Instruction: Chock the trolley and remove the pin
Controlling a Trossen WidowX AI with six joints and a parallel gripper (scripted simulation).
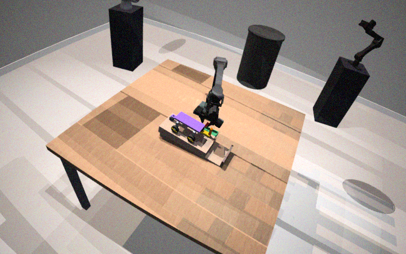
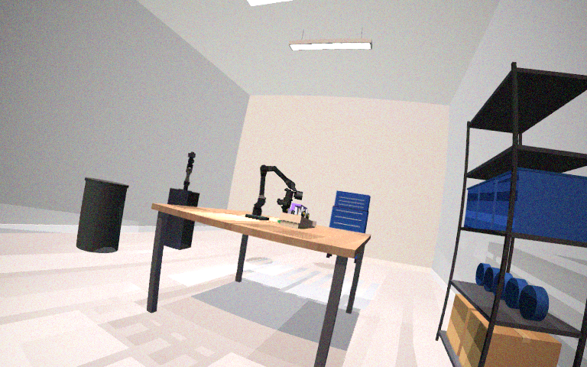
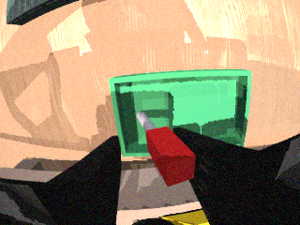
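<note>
Now: gripper tip 1 cm short of the green tray, 3 cm to the right of it and 6 cm above it. Round my gripper tip: purple trolley 11 cm ahead, 8 cm to the right, 6 cm above; then red-headed stop pin right at my gripper tip; then yellow chock 8 cm ahead, 3 cm to the left, 3 cm above.
</note>
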